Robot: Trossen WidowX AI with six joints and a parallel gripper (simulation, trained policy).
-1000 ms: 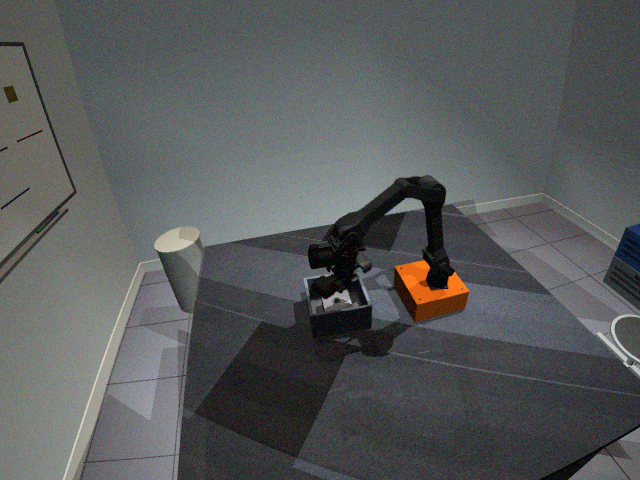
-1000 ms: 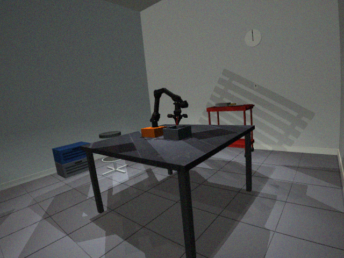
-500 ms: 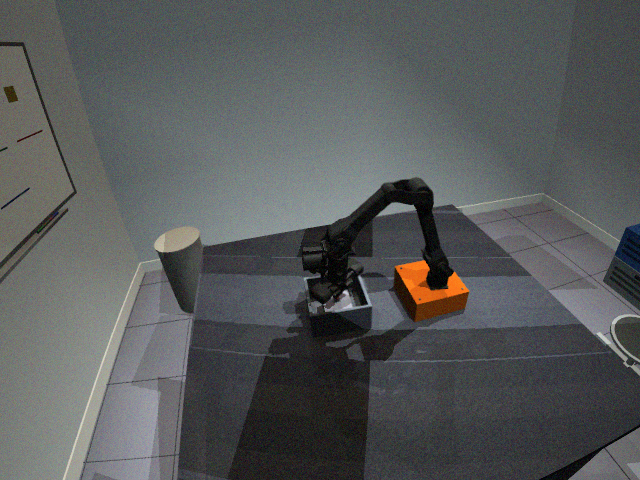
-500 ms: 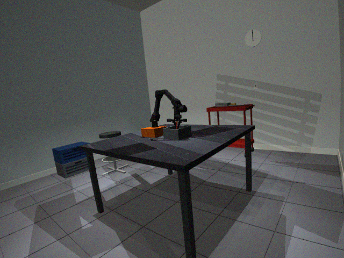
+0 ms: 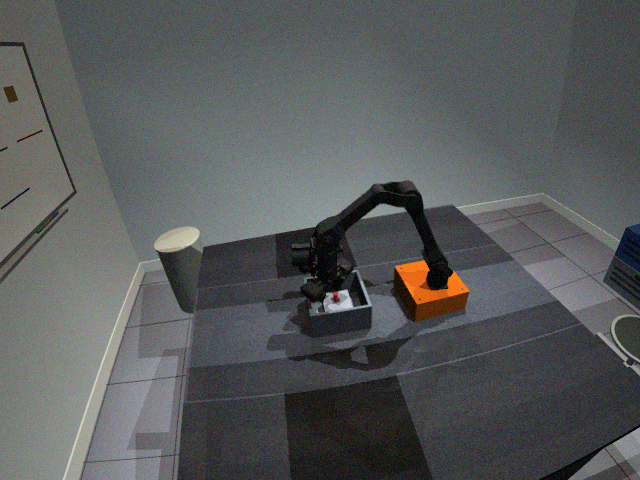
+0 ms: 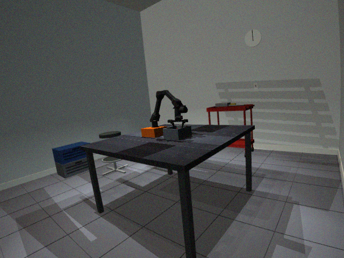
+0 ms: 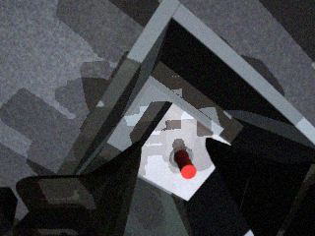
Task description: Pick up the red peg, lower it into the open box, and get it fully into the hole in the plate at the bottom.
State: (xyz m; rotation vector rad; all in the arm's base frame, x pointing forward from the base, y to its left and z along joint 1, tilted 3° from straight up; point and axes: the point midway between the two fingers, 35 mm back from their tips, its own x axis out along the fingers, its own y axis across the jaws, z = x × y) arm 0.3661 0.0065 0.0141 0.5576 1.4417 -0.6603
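The red peg is 20 mm below my gripper tip, 20 mm behind it and 10 mm to the left of it. From my gripper tip the other things lie so: plate 30 mm below, 30 mm behind, 10 mm to the left; then grey box 40 mm below, 30 mm behind, 10 mm to the left.
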